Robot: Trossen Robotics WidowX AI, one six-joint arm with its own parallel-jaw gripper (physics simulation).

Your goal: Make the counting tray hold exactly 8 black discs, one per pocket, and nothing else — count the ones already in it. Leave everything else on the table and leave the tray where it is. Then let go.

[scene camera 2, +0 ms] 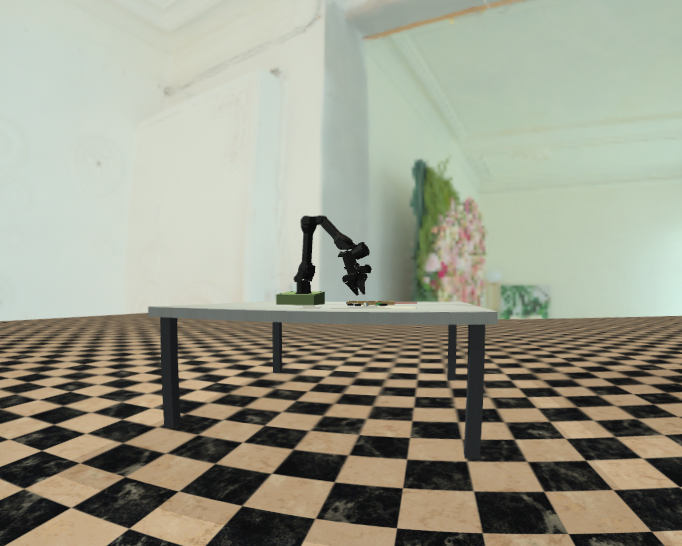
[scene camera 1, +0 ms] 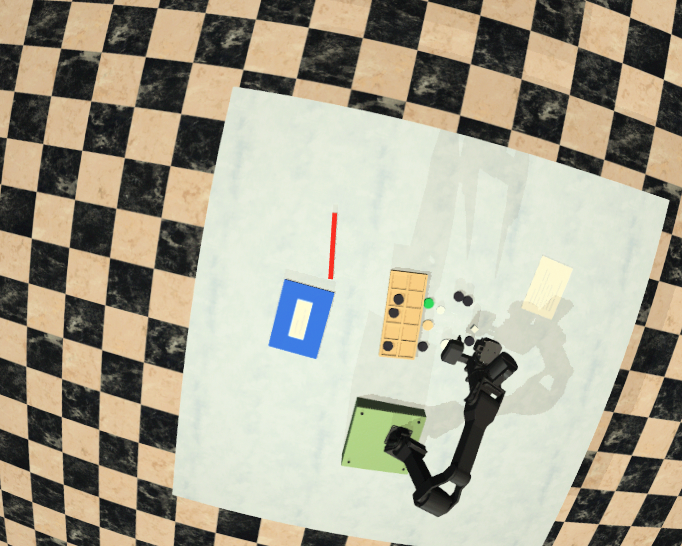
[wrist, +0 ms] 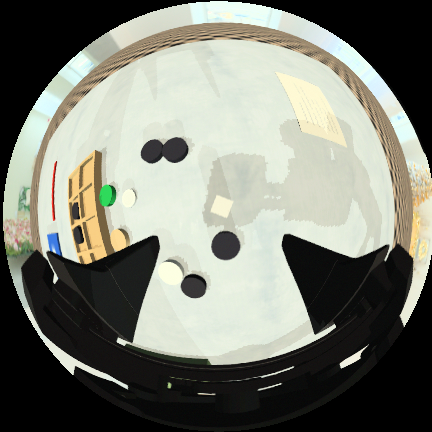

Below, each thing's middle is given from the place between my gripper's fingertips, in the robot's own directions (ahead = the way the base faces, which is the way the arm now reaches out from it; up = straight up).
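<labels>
The tan counting tray (scene camera 1: 403, 331) rests 10 mm behind my hand and 200 mm to the left of it, and it is also 40 mm below it.
</labels>
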